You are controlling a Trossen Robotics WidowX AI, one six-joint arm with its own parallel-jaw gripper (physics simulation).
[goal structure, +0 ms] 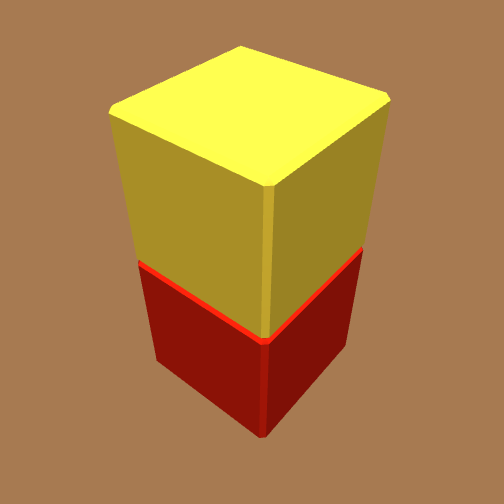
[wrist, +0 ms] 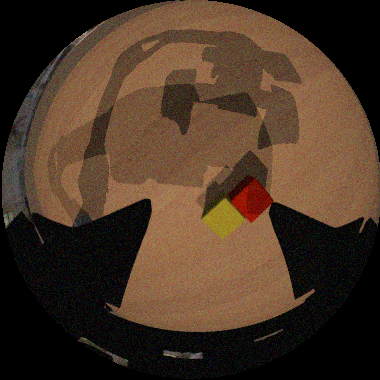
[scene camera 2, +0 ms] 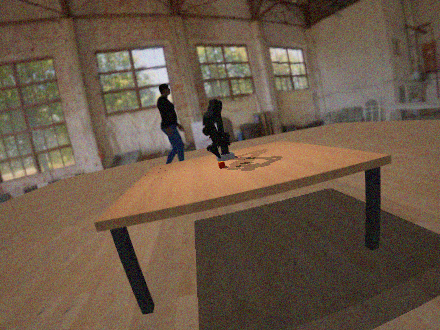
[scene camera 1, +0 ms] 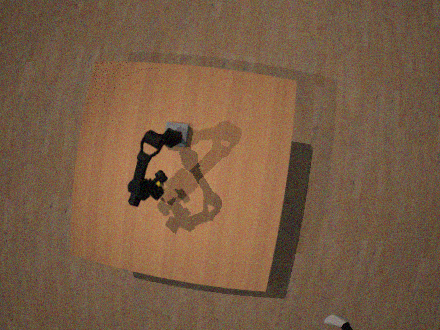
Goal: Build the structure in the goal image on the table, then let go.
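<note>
A yellow cube and a red cube show side by side in the wrist view, turned like diamonds to the fingers. Their near edges meet or nearly meet there; whether they touch or differ in height is unclear. The red cube also shows small below the arm in scene camera 2. A bit of the yellow cube shows beside the hand in scene camera 1. My gripper is open and empty, above the cubes. The red cube is close to the right fingertip in the wrist view; the yellow one lies nearer the middle.
The wooden table carries the arm's grey base. Shadows of the arm fall across the table and beside the cubes. A person stands beyond the table in scene camera 2.
</note>
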